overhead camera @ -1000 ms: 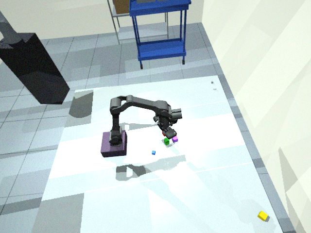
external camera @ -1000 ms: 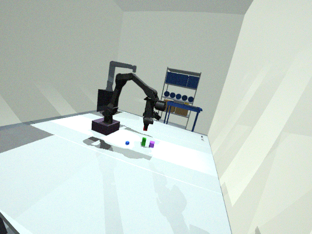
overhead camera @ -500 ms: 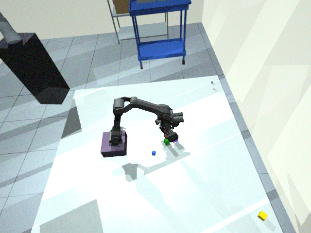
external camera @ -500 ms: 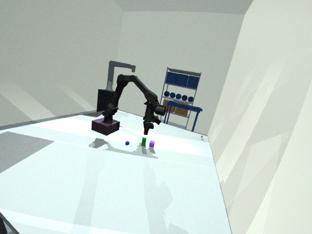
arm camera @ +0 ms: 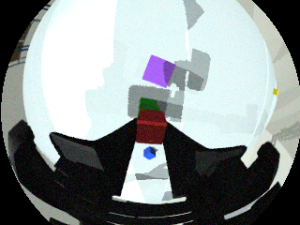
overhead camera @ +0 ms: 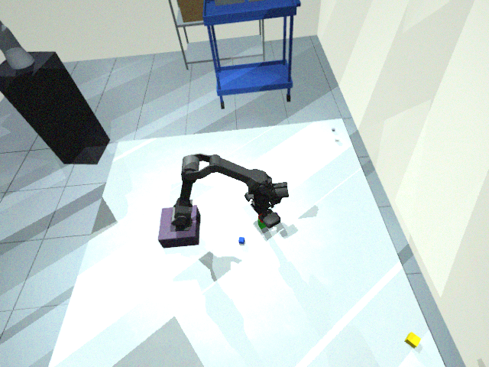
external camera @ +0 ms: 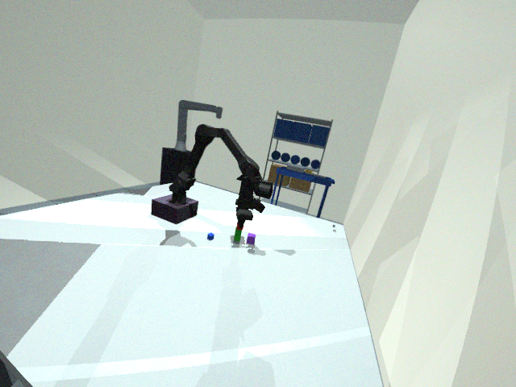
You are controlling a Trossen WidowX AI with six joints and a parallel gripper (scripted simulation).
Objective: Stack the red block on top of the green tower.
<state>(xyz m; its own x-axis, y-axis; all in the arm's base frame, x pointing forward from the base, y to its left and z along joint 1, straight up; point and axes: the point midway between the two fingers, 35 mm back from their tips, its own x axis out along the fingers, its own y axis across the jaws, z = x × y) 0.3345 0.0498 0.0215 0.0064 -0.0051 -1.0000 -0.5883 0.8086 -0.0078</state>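
Right now my gripper tip is right at the red block. Round my gripper tip: purple block (5 cm ahead, 3 cm to the left, 5 cm below); then yellow block (51 cm ahead, 41 cm to the right, 5 cm below); then small blue block (9 cm behind, 8 cm to the right, 6 cm below).
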